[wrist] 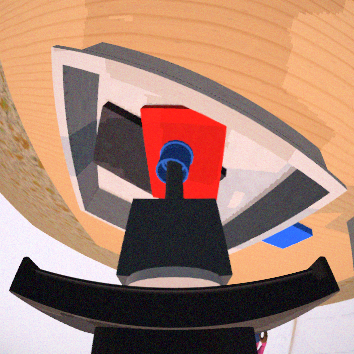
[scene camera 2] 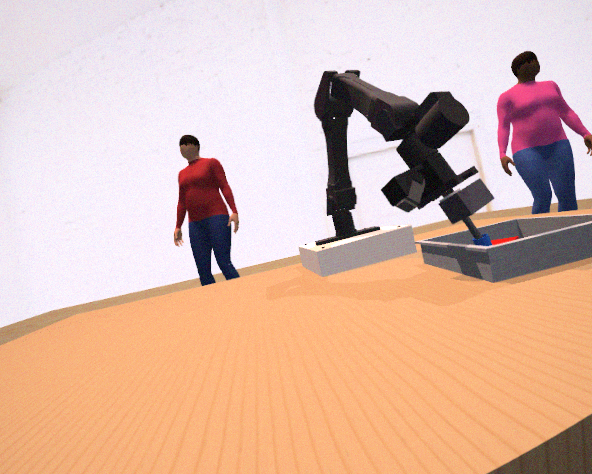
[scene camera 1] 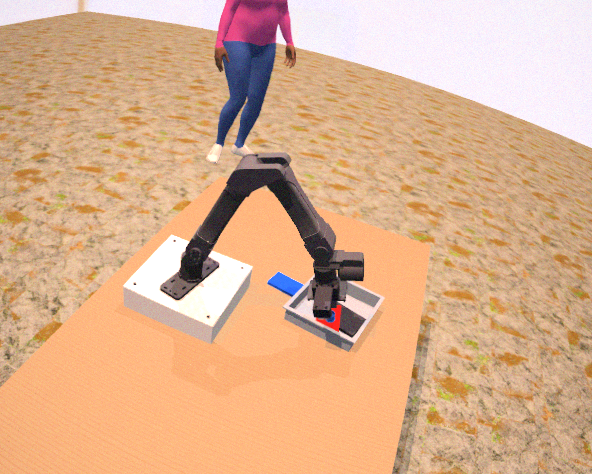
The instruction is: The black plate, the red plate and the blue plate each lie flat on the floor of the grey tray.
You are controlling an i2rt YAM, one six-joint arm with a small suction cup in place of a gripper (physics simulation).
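Observation:
My suction cup, a small blue cup on a dark stem, is down inside the grey tray. It sits against the top of the red plate and holds it by suction. The red plate overlaps part of the black plate, which lies low in the tray; I cannot tell how far the red plate is off the black one. The blue plate lies flat on the table, outside the tray and close to its wall.
The white base block carrying the arm stands to the left of the tray in scene camera 1. The tray walls stand close around the cup. A person in a pink top and one in a red top stand beyond the table.

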